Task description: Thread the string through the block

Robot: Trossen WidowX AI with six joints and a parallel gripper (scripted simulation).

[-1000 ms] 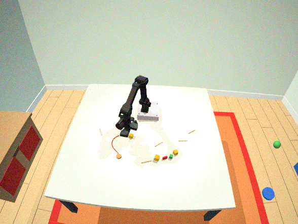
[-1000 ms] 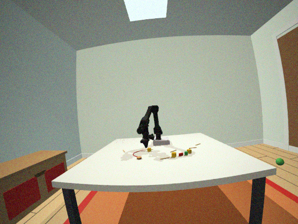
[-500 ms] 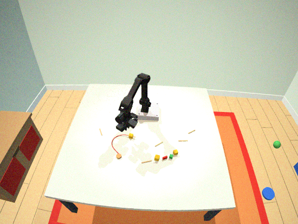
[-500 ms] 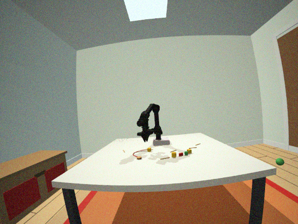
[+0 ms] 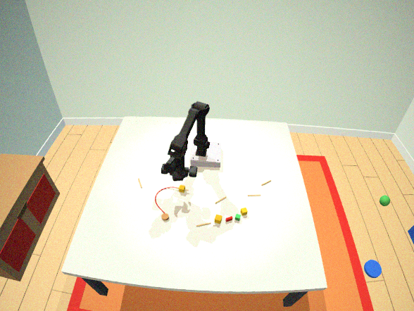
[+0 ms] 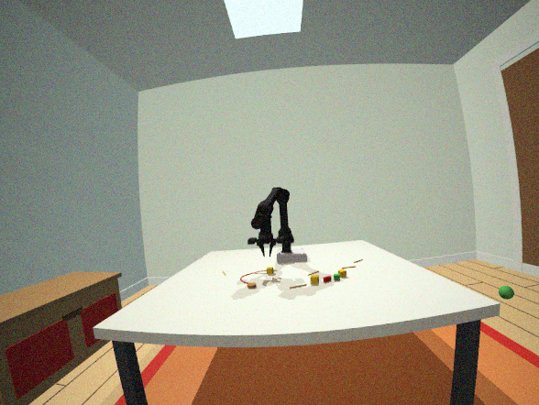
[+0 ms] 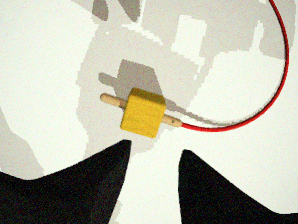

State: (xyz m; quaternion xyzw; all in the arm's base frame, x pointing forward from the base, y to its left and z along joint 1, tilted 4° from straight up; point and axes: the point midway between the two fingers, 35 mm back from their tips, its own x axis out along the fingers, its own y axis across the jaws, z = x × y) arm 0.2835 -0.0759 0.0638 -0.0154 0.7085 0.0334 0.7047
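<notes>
Now: the yellow block 1 cm behind my gripper tip, 1 cm to the left of it and 8 cm below it. The rest, counted from my gripper tip: thin wooden stick 1 cm behind, 8 cm below; then red block 15 cm ahead, 29 cm to the left, 8 cm below; then round wooden button 19 cm ahead, 4 cm to the right, 8 cm below.
</notes>
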